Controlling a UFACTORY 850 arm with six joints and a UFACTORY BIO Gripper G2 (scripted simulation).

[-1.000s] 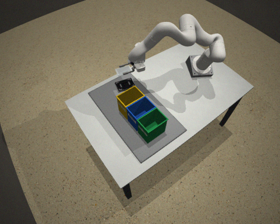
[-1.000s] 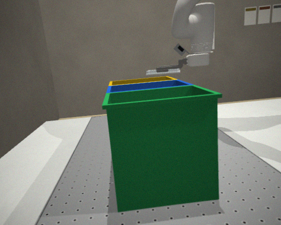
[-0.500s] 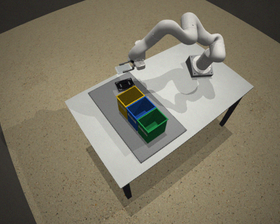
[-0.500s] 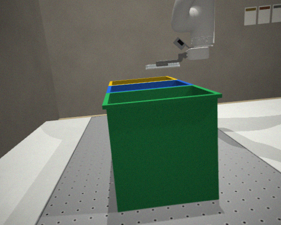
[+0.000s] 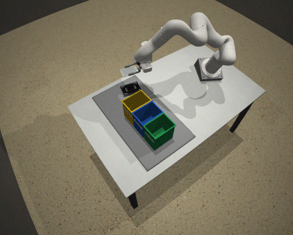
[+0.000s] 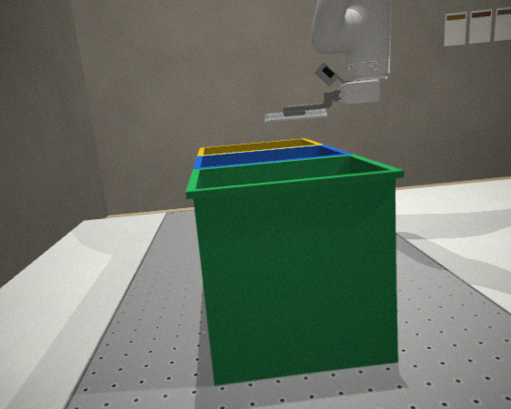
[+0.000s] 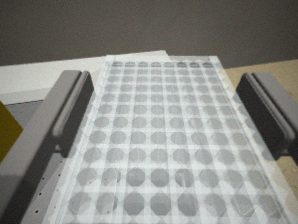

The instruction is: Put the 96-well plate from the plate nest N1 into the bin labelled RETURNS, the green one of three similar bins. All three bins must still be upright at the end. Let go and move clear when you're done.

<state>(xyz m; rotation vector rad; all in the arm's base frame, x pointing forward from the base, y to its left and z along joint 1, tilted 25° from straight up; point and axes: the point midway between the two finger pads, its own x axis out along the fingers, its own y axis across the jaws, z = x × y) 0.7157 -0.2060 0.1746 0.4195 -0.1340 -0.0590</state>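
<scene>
Now: the green bin 10 mm behind my hand, 530 mm to the left of it and 140 mm below it. From my hand the other things lie so: yellow bin (50 mm ahead, 270 mm to the left, 140 mm below); clear 96-well plate (10 mm below); black plate nest N1 (220 mm below).
</scene>
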